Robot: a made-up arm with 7 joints. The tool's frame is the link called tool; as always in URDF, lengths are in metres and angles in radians. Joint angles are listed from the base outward.
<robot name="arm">
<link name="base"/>
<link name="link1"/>
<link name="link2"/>
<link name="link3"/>
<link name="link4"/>
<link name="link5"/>
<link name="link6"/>
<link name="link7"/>
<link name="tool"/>
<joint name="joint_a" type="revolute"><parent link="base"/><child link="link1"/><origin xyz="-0.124 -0.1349 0.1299" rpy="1.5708 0 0"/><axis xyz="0 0 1"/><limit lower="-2.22" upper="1.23"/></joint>
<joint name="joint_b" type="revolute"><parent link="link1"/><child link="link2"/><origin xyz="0.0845 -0.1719 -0.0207" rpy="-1.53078 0.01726 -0.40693"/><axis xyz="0 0 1"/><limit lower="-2.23" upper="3.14"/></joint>
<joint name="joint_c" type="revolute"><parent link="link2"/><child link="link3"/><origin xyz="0.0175 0.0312 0.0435" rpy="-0.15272 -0.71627 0.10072"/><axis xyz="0 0 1"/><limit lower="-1.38" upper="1.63"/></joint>
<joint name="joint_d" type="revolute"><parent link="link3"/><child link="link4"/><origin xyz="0.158 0.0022 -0.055" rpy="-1.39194 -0.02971 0.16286"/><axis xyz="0 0 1"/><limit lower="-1.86" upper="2.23"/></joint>
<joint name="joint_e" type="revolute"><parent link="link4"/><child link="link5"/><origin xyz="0.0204 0.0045 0.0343" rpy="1.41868 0.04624 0.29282"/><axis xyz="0 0 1"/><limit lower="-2.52" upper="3.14"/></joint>
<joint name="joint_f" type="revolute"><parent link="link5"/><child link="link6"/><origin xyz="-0.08 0.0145 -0.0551" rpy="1.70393 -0.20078 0.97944"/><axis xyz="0 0 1"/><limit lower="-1.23" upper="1.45"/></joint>
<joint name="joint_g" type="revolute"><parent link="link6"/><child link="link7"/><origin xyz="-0.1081 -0.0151 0.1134" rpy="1.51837 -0.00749 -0.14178"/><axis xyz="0 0 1"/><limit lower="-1.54" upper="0.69"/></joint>
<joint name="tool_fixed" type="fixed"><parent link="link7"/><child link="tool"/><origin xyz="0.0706 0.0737 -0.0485" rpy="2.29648 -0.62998 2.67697"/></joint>
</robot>
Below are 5 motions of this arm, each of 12 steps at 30 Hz.
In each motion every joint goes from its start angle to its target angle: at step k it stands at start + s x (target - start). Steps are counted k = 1, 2, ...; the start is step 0. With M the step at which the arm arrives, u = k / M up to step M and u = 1 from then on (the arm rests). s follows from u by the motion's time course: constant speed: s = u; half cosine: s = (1 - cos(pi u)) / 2; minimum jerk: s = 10 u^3 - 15 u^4 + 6 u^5.
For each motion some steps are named. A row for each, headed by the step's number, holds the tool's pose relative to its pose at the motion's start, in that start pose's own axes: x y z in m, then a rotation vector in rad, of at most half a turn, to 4 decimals.
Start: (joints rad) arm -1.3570 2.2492 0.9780 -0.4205 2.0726 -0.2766 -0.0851
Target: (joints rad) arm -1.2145 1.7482 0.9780 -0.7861 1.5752 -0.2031 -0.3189
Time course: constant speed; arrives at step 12
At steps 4, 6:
4: -0.0036 -0.0014 -0.0585 0.0698 0.2002 -0.0429
6: -0.0109 -0.0004 -0.0877 0.0994 0.2997 -0.0636

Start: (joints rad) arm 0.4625 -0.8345 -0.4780 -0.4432 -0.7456 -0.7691 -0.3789
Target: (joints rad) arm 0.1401 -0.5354 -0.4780 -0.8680 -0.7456 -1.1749 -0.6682
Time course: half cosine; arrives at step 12
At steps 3, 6, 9, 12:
3: -0.0034 0.0068 -0.0108 -0.0486 -0.0786 0.0081
6: -0.0072 0.0210 -0.0408 -0.1767 -0.2579 0.0229
9: -0.0042 0.0312 -0.0751 -0.3199 -0.4208 0.0321
12: -0.0009 0.0340 -0.0901 -0.3833 -0.4831 0.0344

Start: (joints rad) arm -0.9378 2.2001 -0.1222 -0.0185 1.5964 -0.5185 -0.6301
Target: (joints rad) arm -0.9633 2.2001 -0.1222 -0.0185 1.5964 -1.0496 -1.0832
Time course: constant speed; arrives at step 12
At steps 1, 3, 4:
1: -0.0033 0.0012 -0.0018 -0.0544 -0.0198 -0.0106
3: -0.0096 0.0035 -0.0058 -0.1650 -0.0550 -0.0293
4: -0.0127 0.0045 -0.0080 -0.2211 -0.0704 -0.0375

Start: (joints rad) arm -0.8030 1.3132 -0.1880 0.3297 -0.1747 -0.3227 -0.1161
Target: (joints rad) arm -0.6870 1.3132 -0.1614 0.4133 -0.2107 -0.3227 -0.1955
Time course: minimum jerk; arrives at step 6
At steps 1, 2, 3, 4, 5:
1: -0.0005 -0.0007 0.0003 -0.0027 -0.0042 -0.0029
2: -0.0032 -0.0039 0.0018 -0.0157 -0.0246 -0.0172
3: -0.0075 -0.0094 0.0041 -0.0376 -0.0577 -0.0418
4: -0.0120 -0.0148 0.0062 -0.0596 -0.0897 -0.0672
5: -0.0147 -0.0180 0.0074 -0.0728 -0.1085 -0.0830

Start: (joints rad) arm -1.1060 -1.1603 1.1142 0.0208 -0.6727 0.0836 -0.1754
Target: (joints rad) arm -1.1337 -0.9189 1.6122 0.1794 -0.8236 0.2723 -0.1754
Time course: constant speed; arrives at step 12
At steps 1, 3, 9, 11, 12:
1: -0.0090 0.0021 -0.0049 -0.0199 -0.0316 0.0275
3: -0.0266 0.0050 -0.0156 -0.0587 -0.0962 0.0822
9: -0.0734 0.0037 -0.0521 -0.1657 -0.2990 0.2449
11: -0.0866 0.0002 -0.0653 -0.1980 -0.3696 0.2994
12: -0.0927 -0.0021 -0.0720 -0.2135 -0.4054 0.3269

